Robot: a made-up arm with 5 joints.
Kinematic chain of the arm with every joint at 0, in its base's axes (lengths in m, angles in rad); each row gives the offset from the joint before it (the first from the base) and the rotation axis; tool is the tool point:
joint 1: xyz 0 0 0.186 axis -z
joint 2: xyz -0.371 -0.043 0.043 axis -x
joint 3: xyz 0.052 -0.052 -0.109 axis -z
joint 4: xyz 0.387 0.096 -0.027 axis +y
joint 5: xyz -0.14 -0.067 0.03 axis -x
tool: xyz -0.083 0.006 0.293
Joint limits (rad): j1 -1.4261..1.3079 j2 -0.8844..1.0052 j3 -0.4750..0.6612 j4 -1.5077..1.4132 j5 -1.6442..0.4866
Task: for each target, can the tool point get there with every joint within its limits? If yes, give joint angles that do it. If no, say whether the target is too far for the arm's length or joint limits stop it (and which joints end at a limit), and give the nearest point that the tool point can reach.
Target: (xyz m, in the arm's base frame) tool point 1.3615 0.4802 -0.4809
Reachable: no: too far | nearest point 0.5173 0.0765 -0.0342 | short by 1.037 m
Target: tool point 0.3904 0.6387 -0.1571
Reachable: no: joint limits stop it (at a limit: joint 1, joint 3, joint 4, joint 5) | nearest point 0.1724 0.3775 0.0264 | short by 0.387 m
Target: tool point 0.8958 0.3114 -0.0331
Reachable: no: joint limits stop it (at a limit: joint 1, joint 3, joint 4) | nearest point 0.5457 0.1035 0.0708 | short by 0.420 m
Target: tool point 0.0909 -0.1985 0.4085
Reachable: yes | joints -0.6248 -0.4399 0.3606 0.2991 0.1296
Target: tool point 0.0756 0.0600 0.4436
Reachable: yes | joints -0.0649 0.7268 -0.2523 0.6491 -0.5389
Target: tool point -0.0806 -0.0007 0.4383
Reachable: yes | joints 0.6965 -0.0173 0.3189 0.2018 0.3125
